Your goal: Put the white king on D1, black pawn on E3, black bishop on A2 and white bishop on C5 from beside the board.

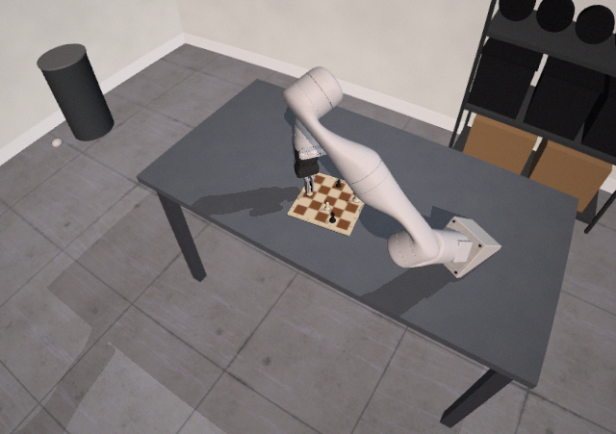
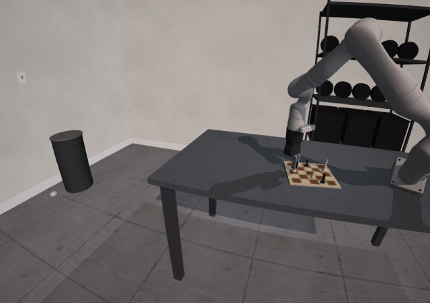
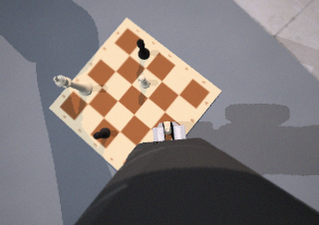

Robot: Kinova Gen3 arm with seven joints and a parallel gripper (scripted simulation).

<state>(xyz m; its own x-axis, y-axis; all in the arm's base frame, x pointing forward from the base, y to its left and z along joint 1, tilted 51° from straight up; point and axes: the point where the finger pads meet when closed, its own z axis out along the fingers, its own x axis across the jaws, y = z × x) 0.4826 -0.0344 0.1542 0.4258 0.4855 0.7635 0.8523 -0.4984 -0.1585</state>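
Right now my hand is 10 mm above the white bishop. Round my hand: chessboard 70 mm behind, 20 mm to the right, 40 mm below; then black pawn 50 mm behind, 100 mm to the right, 20 mm below; then black bishop 130 mm behind, 40 mm to the left, 20 mm below.
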